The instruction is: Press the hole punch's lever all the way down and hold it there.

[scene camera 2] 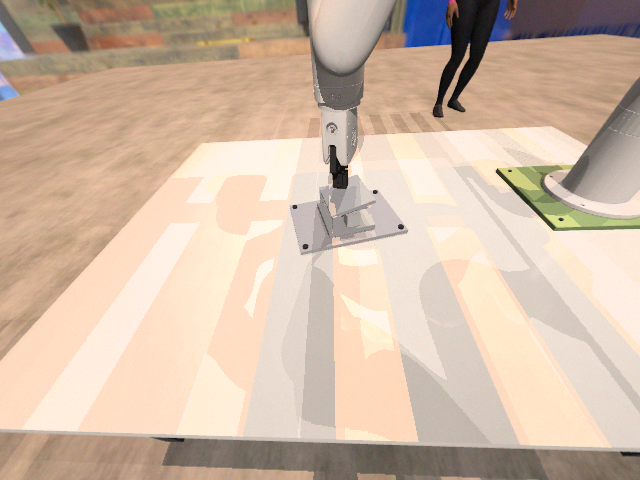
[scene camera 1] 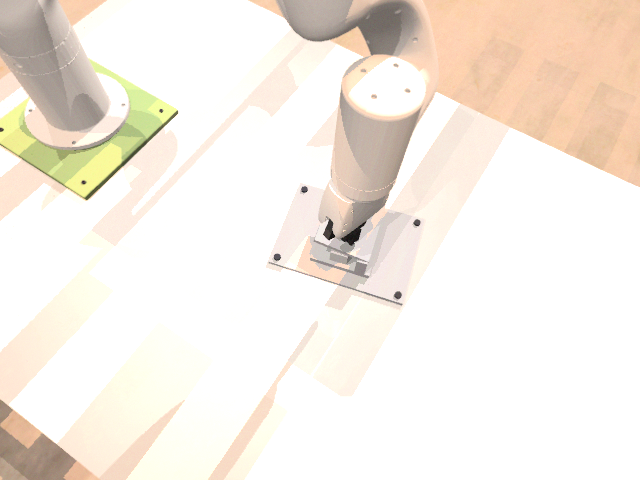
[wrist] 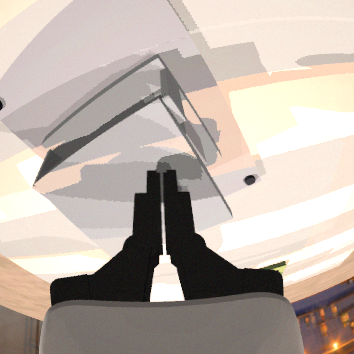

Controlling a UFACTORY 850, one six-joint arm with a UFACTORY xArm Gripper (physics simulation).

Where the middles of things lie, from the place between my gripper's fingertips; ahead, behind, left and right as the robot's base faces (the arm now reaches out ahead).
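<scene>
My hand: 3 cm to the right of the base plate [scene camera 2: 312, 236], 1 cm past, 7 cm above. Hole punch lever [scene camera 2: 339, 201]: 3 cm to the left of my hand, 1 cm behind, 1 cm below.
</scene>
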